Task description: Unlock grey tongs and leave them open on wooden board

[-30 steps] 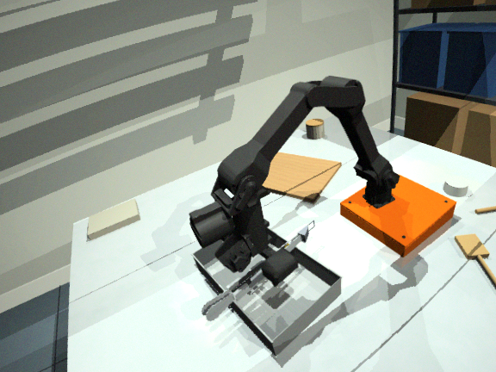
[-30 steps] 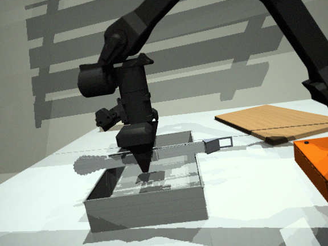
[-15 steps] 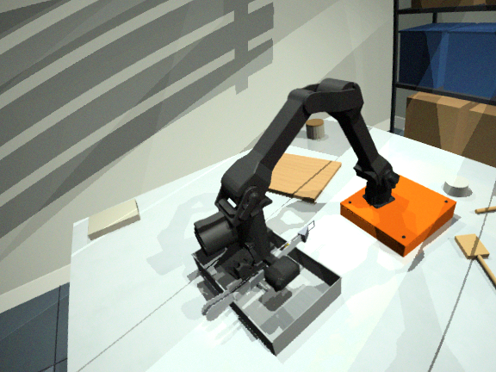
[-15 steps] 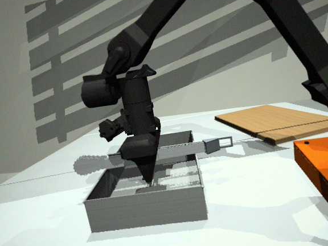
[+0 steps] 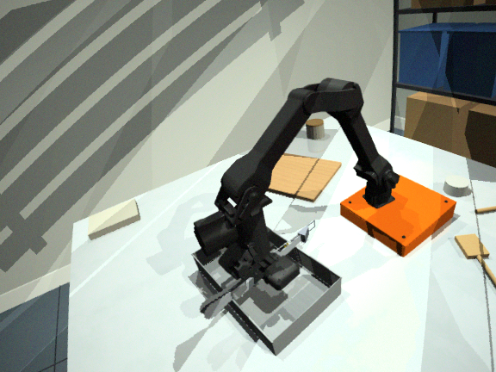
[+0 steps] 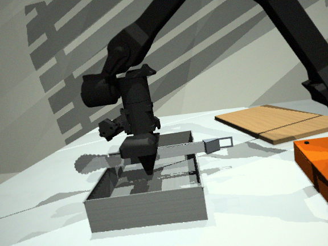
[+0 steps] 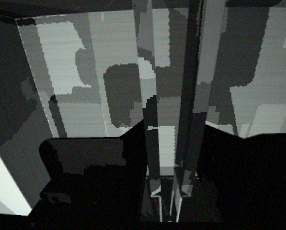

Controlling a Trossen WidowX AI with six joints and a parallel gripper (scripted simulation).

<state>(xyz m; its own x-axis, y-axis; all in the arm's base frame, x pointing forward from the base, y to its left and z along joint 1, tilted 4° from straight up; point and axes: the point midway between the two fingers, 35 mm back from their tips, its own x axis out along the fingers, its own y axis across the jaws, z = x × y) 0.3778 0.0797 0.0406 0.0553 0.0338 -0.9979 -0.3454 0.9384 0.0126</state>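
Now: gripper tip 2 cm to the left of the roasting tin. The rest, counted from my gripper tip: cream block: 39 cm ahead, 50 cm to the right, 2 cm below; then wooden-lidded jar: 51 cm behind, 64 cm to the right; then wooden board: 25 cm behind, 43 cm to the right, 2 cm below.
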